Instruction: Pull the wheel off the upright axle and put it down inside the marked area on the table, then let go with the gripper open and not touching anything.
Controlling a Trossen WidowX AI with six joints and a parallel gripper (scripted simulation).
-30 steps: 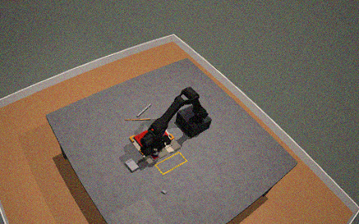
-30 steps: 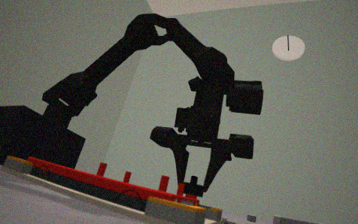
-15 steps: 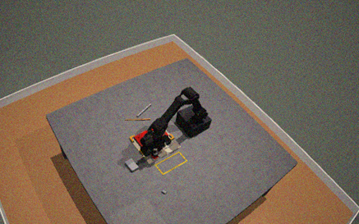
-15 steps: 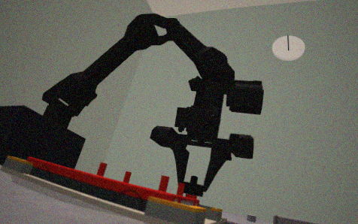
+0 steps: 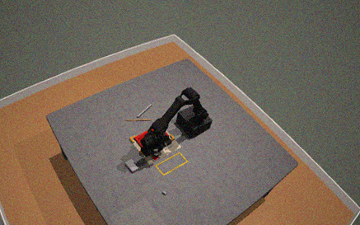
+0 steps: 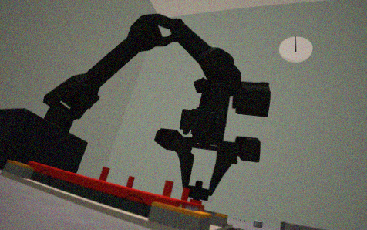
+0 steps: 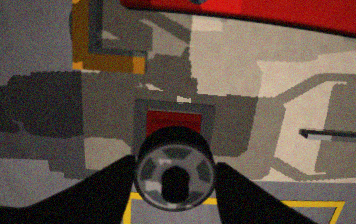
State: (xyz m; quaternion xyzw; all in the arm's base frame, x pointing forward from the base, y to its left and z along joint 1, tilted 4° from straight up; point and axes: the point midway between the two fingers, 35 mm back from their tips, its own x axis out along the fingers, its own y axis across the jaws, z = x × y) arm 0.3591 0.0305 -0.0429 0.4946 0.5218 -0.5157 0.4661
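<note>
Now: the dark wheel right at my gripper tip. From my gripper tip the other things lie so: pencil 80 mm behind, 300 mm to the right, 40 mm below; grey cube 110 mm ahead, 240 mm to the left, 30 mm below; dark axle 10 mm below.
</note>
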